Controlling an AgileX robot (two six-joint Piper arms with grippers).
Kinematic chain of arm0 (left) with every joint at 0, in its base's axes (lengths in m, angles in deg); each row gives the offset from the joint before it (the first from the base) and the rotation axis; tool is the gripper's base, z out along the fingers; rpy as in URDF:
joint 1: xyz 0 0 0.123 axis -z
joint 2: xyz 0 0 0 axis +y
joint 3: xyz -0.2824 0 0.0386 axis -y
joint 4: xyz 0.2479 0 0.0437 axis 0.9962 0 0.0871
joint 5: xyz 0 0 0 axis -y
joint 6: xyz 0.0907 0 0.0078 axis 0.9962 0 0.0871
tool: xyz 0 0 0 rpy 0 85 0
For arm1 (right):
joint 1: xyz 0 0 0.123 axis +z
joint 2: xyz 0 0 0 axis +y
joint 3: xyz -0.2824 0 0.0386 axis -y
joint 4: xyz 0.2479 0 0.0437 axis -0.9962 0 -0.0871
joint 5: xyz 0 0 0 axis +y
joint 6: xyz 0.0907 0 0.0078 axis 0.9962 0 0.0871
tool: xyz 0 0 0 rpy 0 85 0
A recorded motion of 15 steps. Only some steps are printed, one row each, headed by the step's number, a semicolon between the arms.
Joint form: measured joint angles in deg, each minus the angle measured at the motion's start. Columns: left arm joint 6, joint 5, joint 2, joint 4, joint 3, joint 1; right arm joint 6, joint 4, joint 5, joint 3, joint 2, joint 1.
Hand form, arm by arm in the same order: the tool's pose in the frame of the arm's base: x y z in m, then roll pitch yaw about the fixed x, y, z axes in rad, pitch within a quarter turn. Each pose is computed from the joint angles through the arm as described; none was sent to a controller.
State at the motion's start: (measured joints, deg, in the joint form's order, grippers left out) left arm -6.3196 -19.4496 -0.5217 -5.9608 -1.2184 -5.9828; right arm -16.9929 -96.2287 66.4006 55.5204 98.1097 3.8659
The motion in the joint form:
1: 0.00 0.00 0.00 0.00 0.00 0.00; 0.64 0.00 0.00 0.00 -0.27 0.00
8: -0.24 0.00 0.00 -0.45 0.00 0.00; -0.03 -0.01 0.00 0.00 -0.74 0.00
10: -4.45 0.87 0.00 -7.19 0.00 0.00; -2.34 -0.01 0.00 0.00 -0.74 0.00
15: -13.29 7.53 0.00 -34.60 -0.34 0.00; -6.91 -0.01 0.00 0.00 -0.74 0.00
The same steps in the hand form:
1: 0.0535 0.0024 0.1760 -2.4645 1.2314 -2.3670; 0.3175 0.1046 0.2481 1.7460 -0.3508 2.7543
8: 0.0536 0.0022 0.1760 -2.4374 1.2238 -2.3410; 0.3165 0.1046 0.2507 1.7413 -0.3320 2.7577
10: 0.0542 -0.0010 0.1779 -2.1088 1.0871 -2.0270; 0.3165 0.1046 0.2507 1.7391 -0.2923 2.7648
15: 0.0567 -0.0064 0.1900 -1.6733 0.5170 -1.6524; 0.3165 0.1046 0.2507 1.7357 -0.2136 2.7785

